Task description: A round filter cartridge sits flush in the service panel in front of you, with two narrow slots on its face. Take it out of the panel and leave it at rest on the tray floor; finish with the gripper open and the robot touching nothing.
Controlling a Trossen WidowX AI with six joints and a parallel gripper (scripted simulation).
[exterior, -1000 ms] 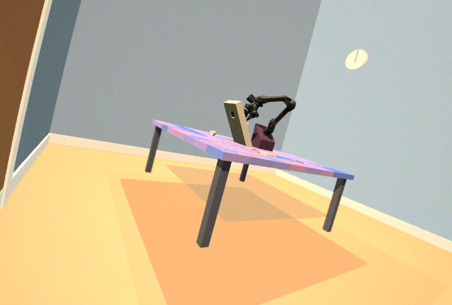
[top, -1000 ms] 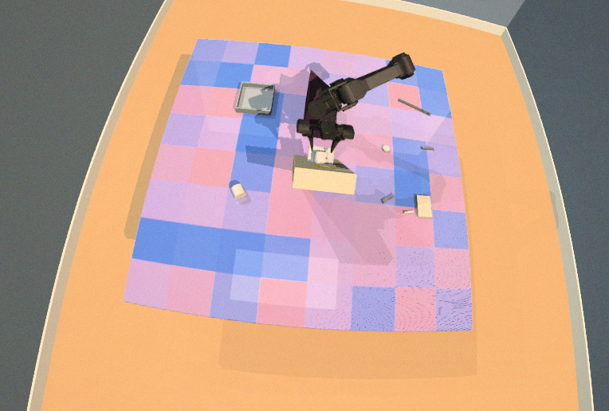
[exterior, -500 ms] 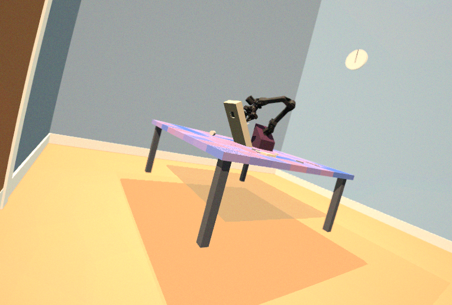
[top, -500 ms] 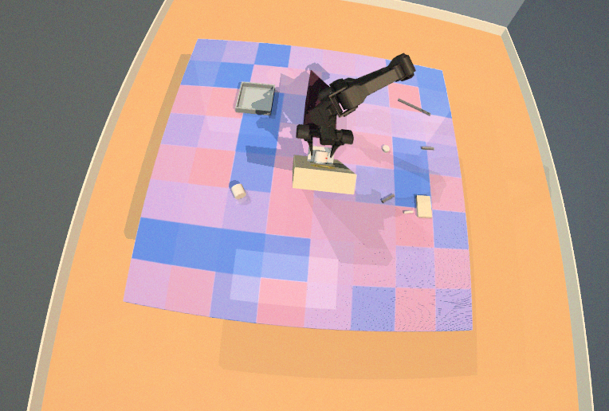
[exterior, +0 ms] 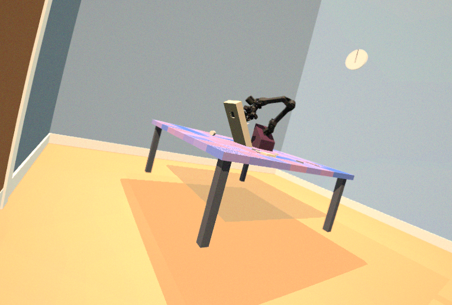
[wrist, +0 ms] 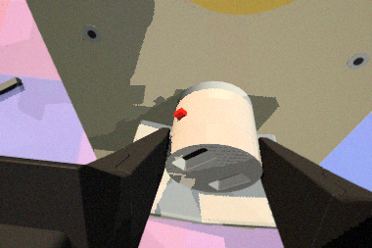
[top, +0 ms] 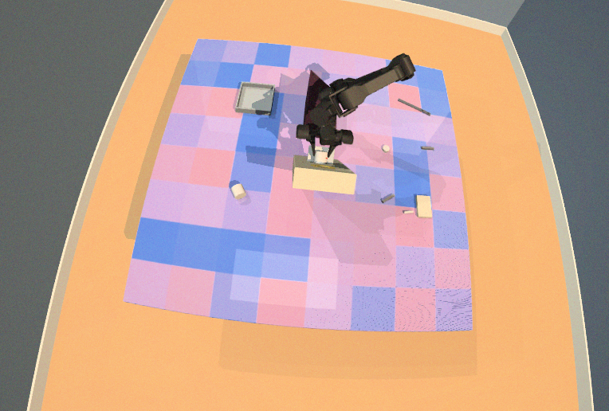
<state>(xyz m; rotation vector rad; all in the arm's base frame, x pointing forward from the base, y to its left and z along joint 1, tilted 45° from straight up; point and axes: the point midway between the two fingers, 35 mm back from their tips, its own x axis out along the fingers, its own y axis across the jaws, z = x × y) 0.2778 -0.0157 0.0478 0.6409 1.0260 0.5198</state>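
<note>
The cream service panel lies 40 mm ahead of my gripper tip and 20 mm below it. Also, from my gripper tip: grey tray 330 mm behind, 310 mm to the right, 180 mm below; round filter cartridge right at my gripper tip; cream block 30 mm ahead, 450 mm to the left, 180 mm below.
</note>
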